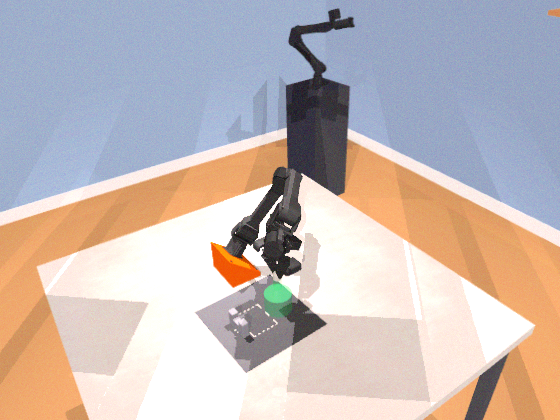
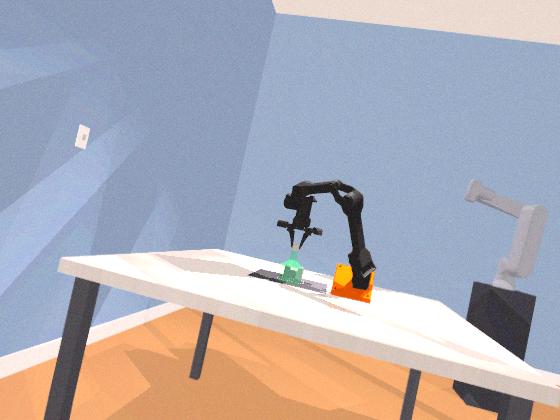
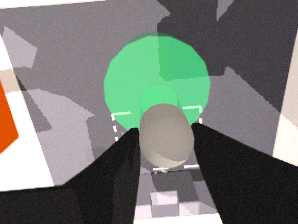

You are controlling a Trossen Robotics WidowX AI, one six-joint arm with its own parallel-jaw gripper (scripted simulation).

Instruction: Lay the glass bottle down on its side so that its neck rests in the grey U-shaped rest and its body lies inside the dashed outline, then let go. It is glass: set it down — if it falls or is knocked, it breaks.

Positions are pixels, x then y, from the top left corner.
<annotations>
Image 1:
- my gripper: 277,275
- green glass bottle: 278,297
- dark grey mat: 249,352
</annotations>
